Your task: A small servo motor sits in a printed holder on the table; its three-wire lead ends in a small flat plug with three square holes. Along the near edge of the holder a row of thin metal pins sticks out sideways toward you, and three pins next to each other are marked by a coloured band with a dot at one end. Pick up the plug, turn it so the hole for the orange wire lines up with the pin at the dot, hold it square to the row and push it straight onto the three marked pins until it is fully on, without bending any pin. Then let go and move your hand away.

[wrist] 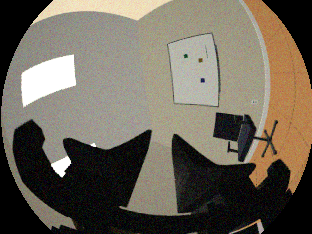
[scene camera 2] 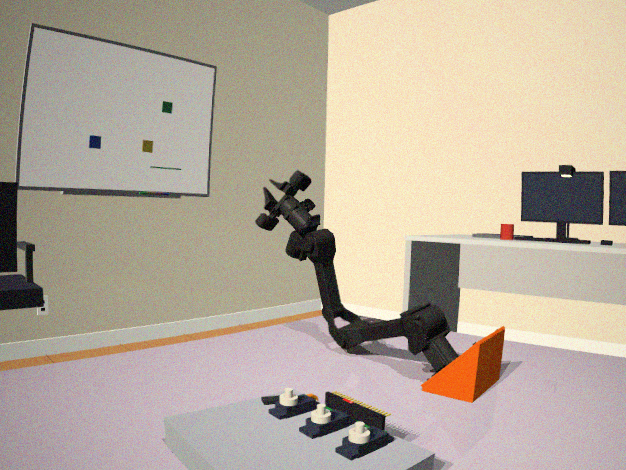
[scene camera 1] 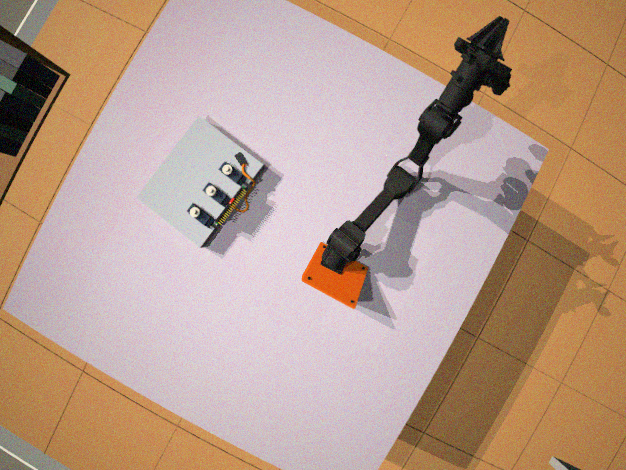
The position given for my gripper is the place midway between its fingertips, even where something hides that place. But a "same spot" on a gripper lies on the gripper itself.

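Labels:
I can see my gripper in the wrist view [162, 135]. Scene camera 2 shows the gripper, and so does scene camera 1; on my gripper, [scene camera 2: 270, 202] and [scene camera 1: 473, 42] are the same spot.

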